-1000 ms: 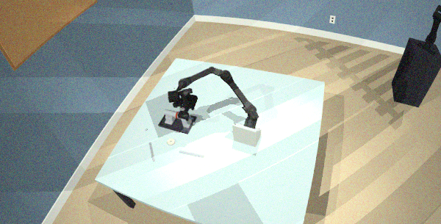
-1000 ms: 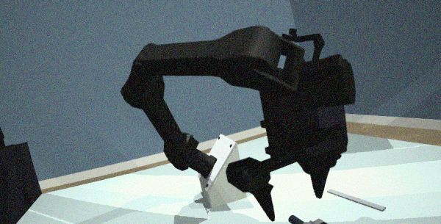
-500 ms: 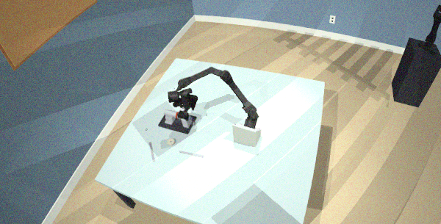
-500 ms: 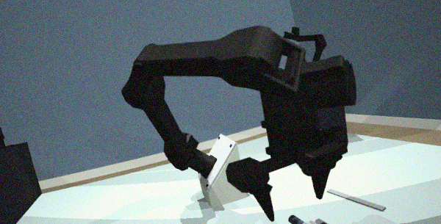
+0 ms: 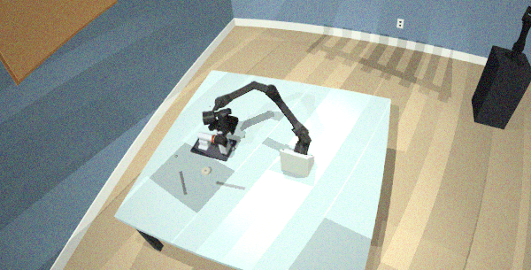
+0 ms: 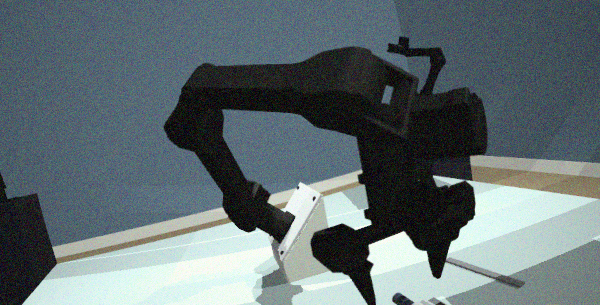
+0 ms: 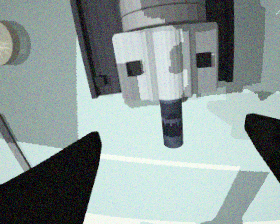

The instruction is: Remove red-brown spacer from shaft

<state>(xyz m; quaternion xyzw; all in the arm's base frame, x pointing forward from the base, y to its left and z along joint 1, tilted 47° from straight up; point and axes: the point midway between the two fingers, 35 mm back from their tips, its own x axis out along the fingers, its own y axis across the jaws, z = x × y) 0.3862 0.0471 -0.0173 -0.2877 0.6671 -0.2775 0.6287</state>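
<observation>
Now: the shaft 70 mm ahead of my gripper tip and 20 mm below it. Also, from my gripper tip: fixture 120 mm ahead, 50 mm below; red-brown spacer 100 mm ahead, 20 mm below; grey washer 130 mm ahead, 120 mm to the right, 90 mm below.
</observation>
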